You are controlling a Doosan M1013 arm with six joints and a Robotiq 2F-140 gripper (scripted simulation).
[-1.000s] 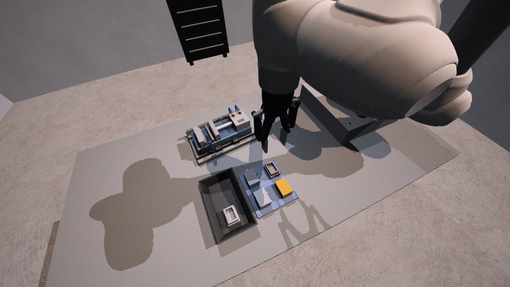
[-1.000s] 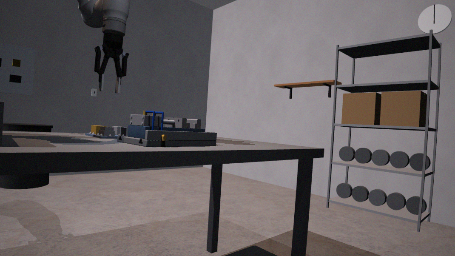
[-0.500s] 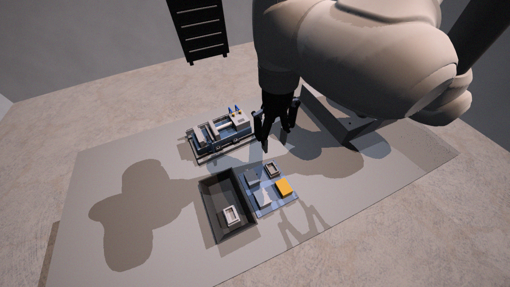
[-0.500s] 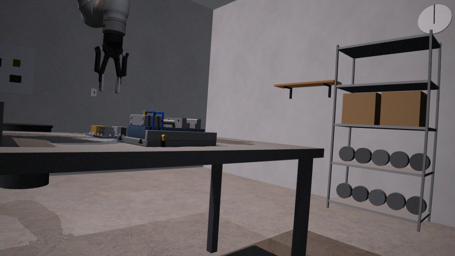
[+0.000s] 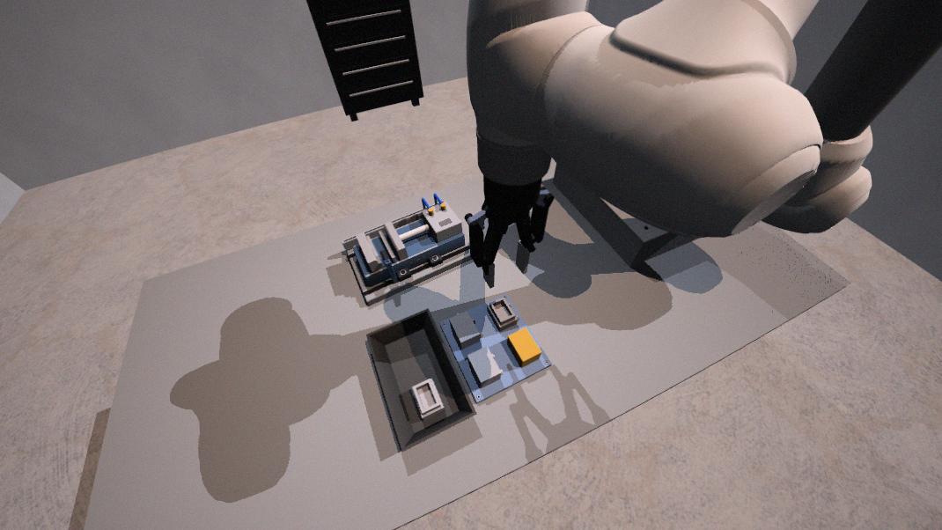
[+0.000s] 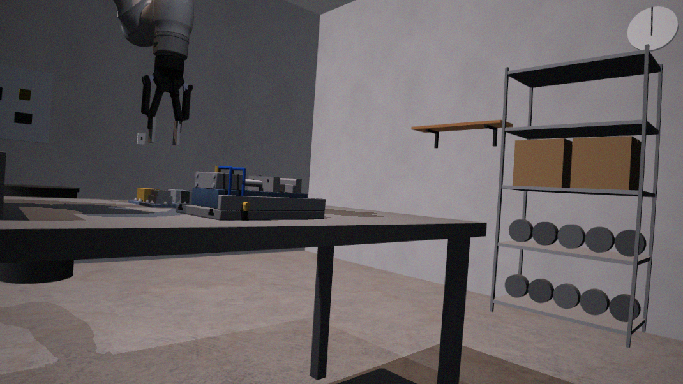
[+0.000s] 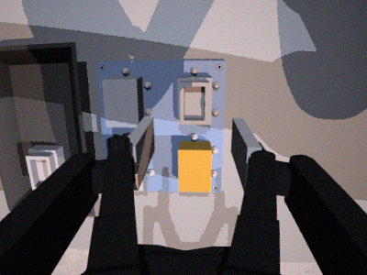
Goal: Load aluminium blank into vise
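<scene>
Right now the infeed plate is 50 mm ahead of my hand, 40 mm to the left of it and 200 mm below it. The rest, counted from my hand: work stop (180 mm ahead, 220 mm to the right, 110 mm below); vise hose block (20 mm ahead, 270 mm to the right, 120 mm below); brass blank (90 mm to the left, 170 mm below).
</scene>
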